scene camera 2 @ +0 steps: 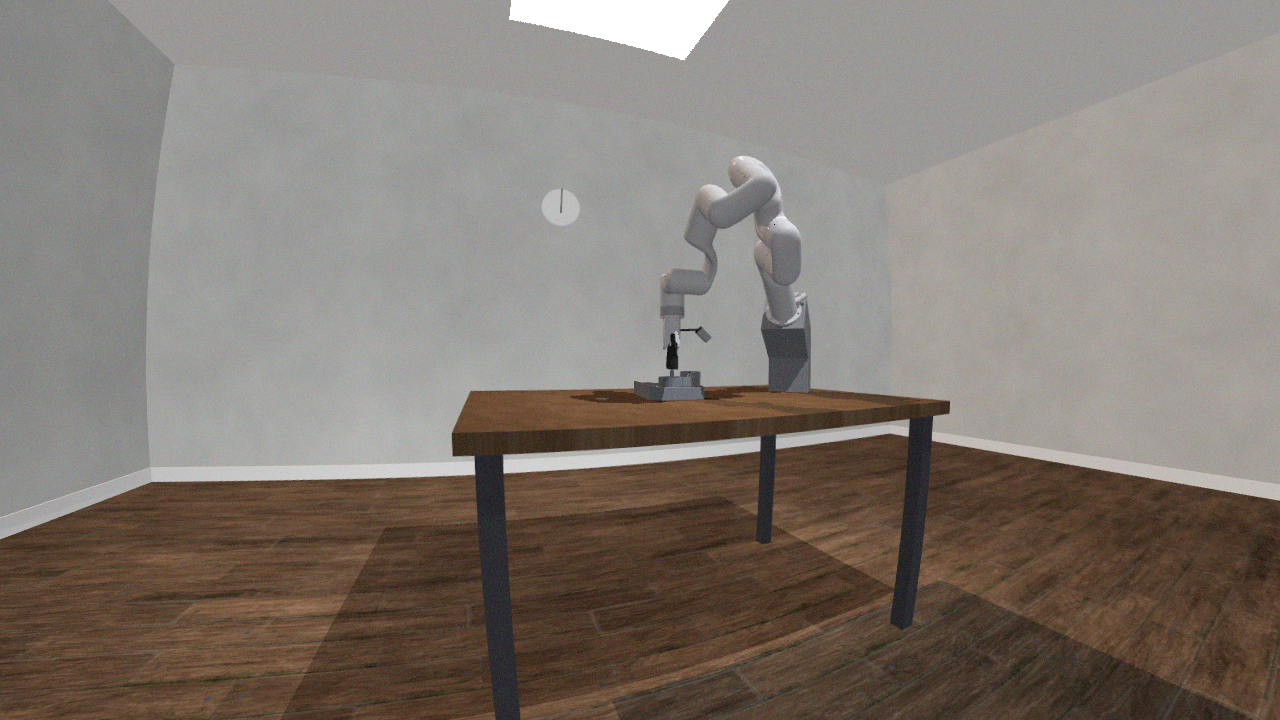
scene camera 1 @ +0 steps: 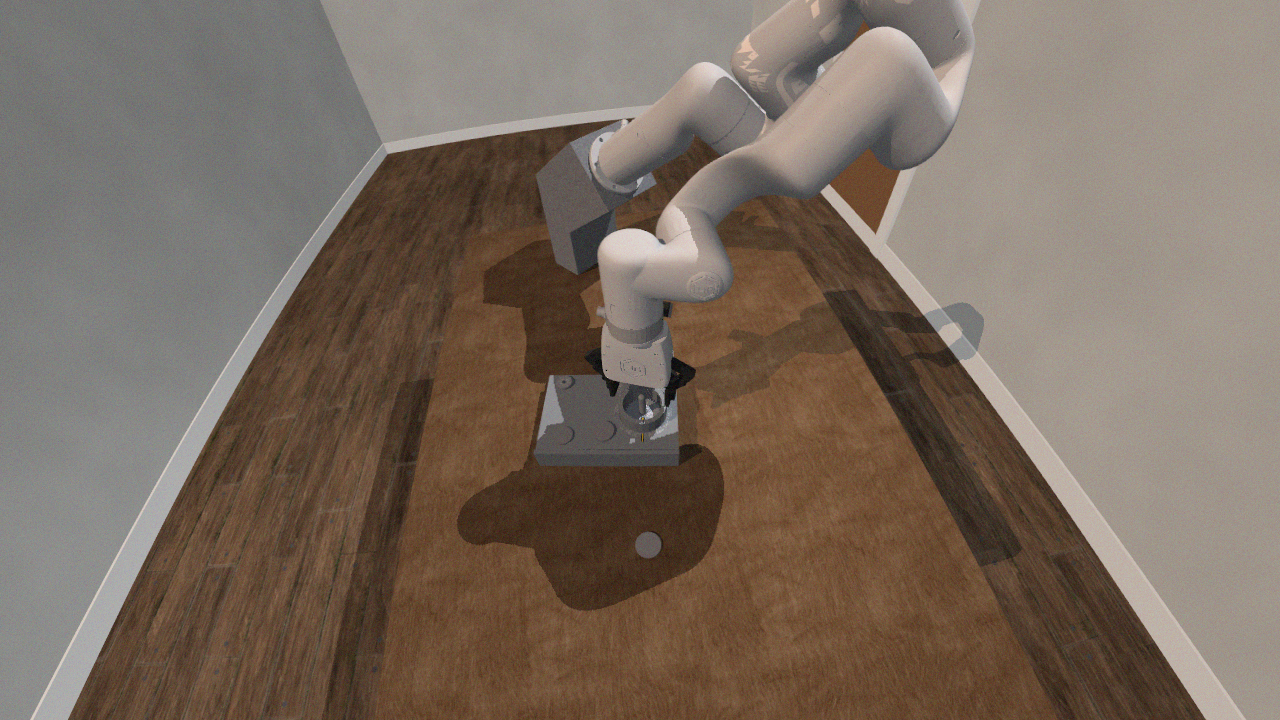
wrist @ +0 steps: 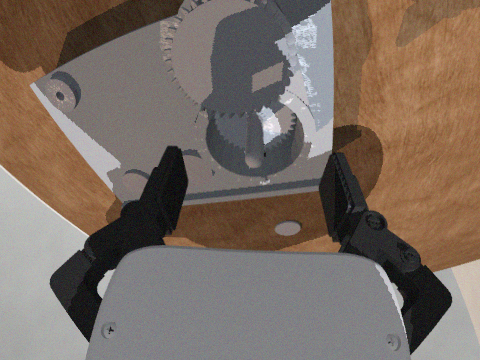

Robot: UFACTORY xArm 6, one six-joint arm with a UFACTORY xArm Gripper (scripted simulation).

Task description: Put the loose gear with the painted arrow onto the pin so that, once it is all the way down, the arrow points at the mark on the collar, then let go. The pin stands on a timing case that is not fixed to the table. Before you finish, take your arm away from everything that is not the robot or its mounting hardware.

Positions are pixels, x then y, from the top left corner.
Labels:
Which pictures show my gripper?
Scene camera 2, scene camera 1 and the wrist view: all of them.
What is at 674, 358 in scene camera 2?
My gripper.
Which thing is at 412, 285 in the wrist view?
My gripper.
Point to a grey gear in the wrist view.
277, 119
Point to a grey timing case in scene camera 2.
671, 387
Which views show the grey timing case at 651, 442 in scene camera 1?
Scene camera 2, scene camera 1 and the wrist view: all of them.

